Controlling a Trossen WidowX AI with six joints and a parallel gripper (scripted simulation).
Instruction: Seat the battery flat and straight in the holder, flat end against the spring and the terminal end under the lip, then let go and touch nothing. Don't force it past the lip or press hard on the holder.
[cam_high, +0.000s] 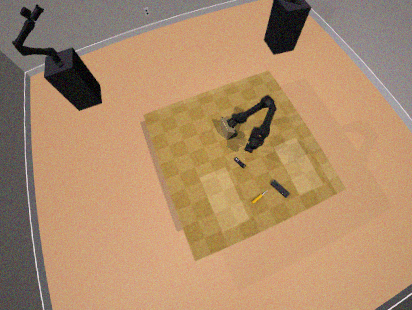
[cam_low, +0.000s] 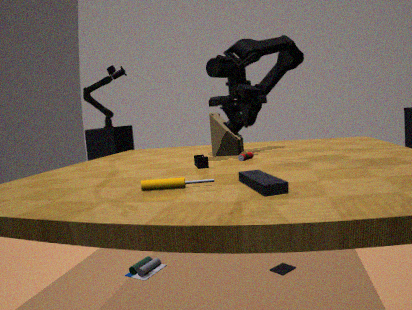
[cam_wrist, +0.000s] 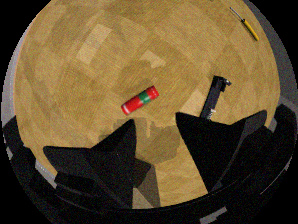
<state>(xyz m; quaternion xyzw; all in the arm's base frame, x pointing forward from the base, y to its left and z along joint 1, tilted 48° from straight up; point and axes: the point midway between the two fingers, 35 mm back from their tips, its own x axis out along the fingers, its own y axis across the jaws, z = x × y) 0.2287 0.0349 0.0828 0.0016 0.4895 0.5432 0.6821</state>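
Now: gripper tip 20 mm past the battery, 10 mm to the right of it and 90 mm above it. The rest, counted from my gripper tip: dark flat tile: 340 mm ahead, 150 mm to the left, 300 mm below; yellow-handled screwdriver: 390 mm ahead, 50 mm to the right, 90 mm below; black block: 380 mm ahead, 110 mm to the left, 90 mm below.
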